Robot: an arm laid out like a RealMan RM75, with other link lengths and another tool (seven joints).
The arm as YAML. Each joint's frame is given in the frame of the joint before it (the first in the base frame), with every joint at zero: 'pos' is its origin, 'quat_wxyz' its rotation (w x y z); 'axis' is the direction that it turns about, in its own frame. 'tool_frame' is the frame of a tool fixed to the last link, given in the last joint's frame.
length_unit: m
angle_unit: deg
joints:
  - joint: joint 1
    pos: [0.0, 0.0, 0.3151]
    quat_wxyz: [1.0, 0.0, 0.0, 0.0]
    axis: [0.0, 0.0, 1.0]
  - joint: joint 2
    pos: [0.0, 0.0, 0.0]
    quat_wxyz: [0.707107, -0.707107, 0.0, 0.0]
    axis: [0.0, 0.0, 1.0]
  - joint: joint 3
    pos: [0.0, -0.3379, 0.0]
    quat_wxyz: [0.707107, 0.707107, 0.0, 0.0]
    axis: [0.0, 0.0, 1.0]
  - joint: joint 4
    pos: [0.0, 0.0, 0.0]
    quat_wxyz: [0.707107, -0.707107, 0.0, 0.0]
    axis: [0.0, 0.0, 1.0]
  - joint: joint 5
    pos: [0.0, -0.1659, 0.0]
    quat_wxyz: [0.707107, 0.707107, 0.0, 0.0]
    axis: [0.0, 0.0, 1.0]
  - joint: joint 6
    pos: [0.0, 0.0, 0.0]
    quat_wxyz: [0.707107, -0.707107, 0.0, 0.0]
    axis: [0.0, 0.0, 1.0]
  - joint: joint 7
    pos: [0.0, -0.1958, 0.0]
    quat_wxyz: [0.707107, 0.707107, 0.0, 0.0]
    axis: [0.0, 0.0, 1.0]
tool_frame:
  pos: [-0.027, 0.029, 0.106]
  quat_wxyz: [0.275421, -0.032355, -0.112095, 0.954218]
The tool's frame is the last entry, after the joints.
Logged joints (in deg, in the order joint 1, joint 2, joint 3, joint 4, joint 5, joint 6, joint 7), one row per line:
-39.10 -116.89 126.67 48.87 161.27 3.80 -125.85
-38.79 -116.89 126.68 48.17 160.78 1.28 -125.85
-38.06 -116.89 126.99 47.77 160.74 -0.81 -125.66
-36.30 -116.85 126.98 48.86 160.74 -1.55 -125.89
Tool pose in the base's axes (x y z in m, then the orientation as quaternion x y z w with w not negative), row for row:
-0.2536 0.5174 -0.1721 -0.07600 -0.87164 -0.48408 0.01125
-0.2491 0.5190 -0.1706 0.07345 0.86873 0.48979 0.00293
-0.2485 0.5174 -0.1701 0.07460 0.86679 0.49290 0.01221
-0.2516 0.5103 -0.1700 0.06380 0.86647 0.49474 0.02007
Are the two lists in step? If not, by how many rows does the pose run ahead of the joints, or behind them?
They are in step.
